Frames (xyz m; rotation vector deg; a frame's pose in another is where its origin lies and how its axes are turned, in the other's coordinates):
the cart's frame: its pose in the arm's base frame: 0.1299 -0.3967 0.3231 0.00 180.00 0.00
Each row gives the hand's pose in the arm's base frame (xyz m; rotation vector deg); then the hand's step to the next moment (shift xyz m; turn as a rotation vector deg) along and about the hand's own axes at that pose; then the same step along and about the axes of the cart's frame.
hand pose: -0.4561 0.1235 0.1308 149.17 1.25 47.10
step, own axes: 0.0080 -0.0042 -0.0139 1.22 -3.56 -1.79
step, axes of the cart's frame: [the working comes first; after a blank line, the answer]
step, axes of the arm's base frame: -0.0006 0.0102 0.0131 0.39 4.10 0.62

0.0006 0.0102 -0.0131 -0.39 4.10 -0.62
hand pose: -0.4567 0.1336 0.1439 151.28 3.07 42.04
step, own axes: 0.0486 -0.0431 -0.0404 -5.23 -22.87 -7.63
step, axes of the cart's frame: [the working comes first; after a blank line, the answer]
step, axes of the arm's base frame: 0.0245 0.0613 0.0387 -6.78 23.10 -5.40

-0.0245 0.0613 -0.0387 6.78 23.10 5.40
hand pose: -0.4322 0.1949 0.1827 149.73 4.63 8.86
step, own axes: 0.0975 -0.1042 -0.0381 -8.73 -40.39 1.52
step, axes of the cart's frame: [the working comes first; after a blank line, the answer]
step, axes of the arm's base frame: 0.0890 0.1174 -0.0103 -9.60 33.42 -22.38

-0.0890 0.1174 0.0103 9.60 33.42 22.38
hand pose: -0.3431 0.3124 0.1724 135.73 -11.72 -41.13
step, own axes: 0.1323 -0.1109 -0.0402 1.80 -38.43 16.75
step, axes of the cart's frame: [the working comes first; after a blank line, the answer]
step, axes of the arm's base frame: 0.1288 0.0661 -0.1023 -8.99 20.32 -35.60

-0.1288 0.0661 0.1023 8.99 20.32 35.60
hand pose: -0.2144 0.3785 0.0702 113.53 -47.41 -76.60
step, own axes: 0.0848 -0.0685 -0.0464 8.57 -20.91 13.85
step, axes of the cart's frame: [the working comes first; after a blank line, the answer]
step, axes of the arm's base frame: 0.0800 -0.0162 -0.0859 -7.09 4.57 -25.13

-0.0800 -0.0162 0.0859 7.09 4.57 25.13
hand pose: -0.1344 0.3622 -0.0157 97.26 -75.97 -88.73
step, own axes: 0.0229 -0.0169 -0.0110 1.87 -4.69 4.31
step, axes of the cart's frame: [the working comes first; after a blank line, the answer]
step, axes of the arm's base frame: 0.0133 -0.0158 -0.0224 -2.71 1.37 -5.90

-0.0133 -0.0158 0.0224 2.71 1.37 5.90
